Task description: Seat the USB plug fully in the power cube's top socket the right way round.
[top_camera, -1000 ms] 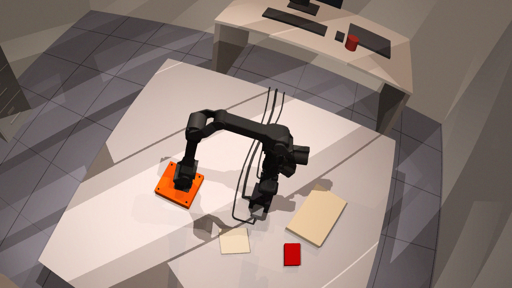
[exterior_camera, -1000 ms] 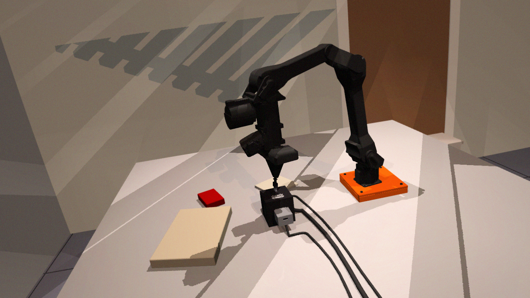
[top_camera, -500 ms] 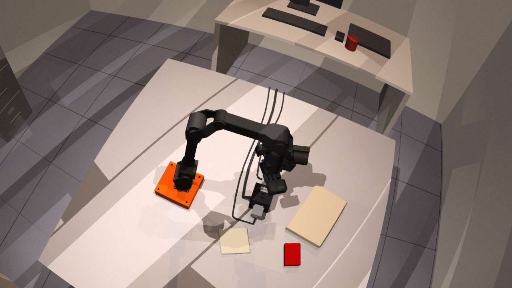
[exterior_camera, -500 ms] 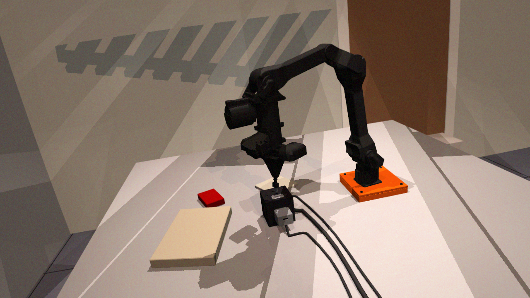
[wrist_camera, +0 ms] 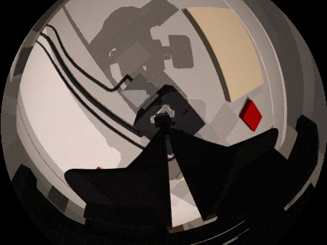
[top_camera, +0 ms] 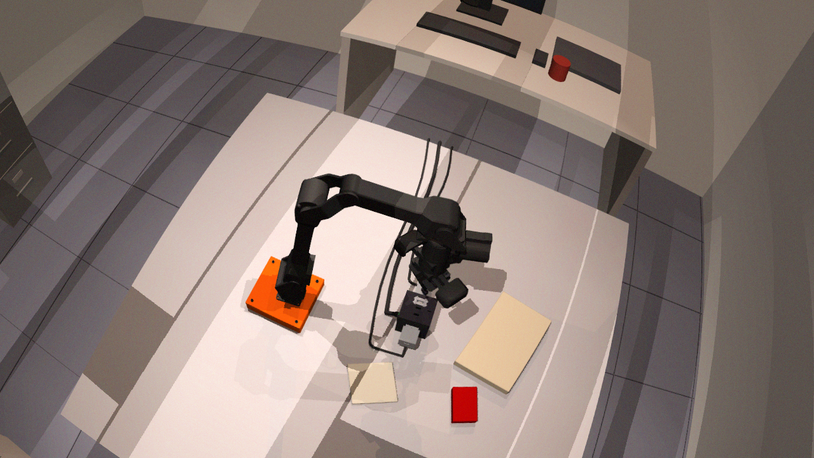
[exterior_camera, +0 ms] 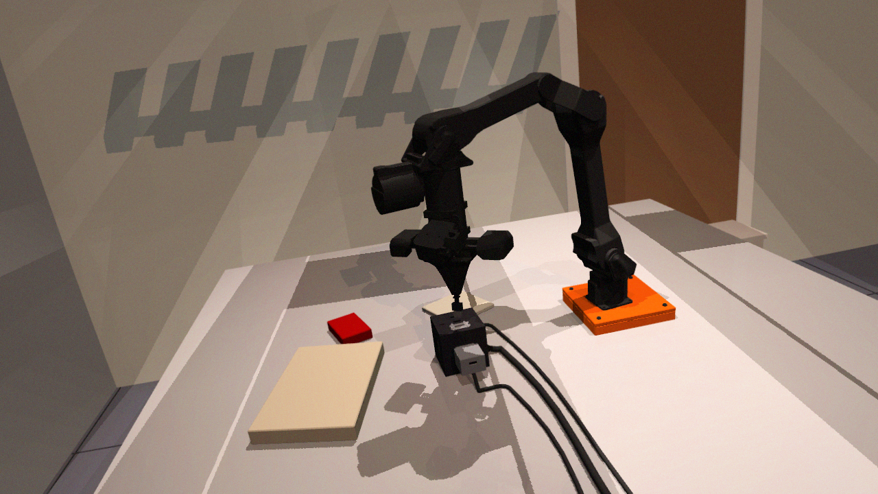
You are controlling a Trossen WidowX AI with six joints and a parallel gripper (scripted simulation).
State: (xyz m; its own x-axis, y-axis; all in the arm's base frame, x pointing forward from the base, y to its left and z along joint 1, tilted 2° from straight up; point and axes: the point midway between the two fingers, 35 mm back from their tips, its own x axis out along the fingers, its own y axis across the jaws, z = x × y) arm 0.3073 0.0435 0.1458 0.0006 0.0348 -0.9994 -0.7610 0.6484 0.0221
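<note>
My gripper tip is 2 cm above the USB plug. Round my gripper tip: tan board: 23 cm ahead, 12 cm below, 3 cm to the right; then USB socket: 7 cm below, 1 cm to the right; then white pad: 22 cm to the right, 13 cm below, 6 cm behind.
</note>
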